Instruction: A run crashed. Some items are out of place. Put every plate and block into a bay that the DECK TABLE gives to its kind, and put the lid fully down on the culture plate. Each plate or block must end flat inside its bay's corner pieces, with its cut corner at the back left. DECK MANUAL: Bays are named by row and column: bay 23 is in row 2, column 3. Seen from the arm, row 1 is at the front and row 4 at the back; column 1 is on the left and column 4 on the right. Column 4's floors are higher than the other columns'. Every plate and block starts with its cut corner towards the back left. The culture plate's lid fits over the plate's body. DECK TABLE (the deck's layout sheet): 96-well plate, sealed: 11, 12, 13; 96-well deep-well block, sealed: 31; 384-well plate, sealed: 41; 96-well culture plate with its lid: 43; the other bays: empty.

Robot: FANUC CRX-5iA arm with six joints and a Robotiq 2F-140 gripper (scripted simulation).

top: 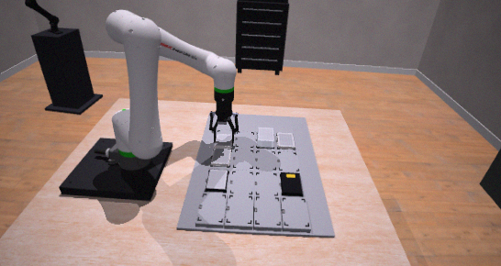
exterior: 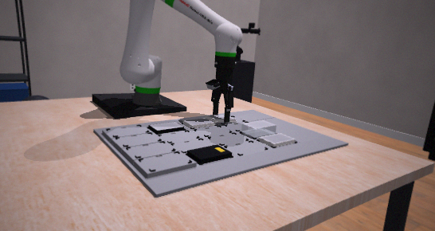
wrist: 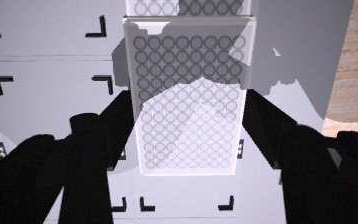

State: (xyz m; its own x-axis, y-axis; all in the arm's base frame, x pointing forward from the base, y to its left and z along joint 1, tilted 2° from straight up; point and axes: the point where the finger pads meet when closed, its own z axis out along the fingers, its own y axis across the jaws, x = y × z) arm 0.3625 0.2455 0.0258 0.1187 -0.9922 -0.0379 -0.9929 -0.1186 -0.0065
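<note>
My hand is 20 mm above the white plate. The rest, counted from my hand: pale 96-well plate: 120 mm to the right, 30 mm below, 10 mm ahead; then bay label 33: 260 mm to the right, 200 mm ahead, 40 mm below; then sealed 96-well plate: 280 mm to the right, 30 mm below, 30 mm ahead.
</note>
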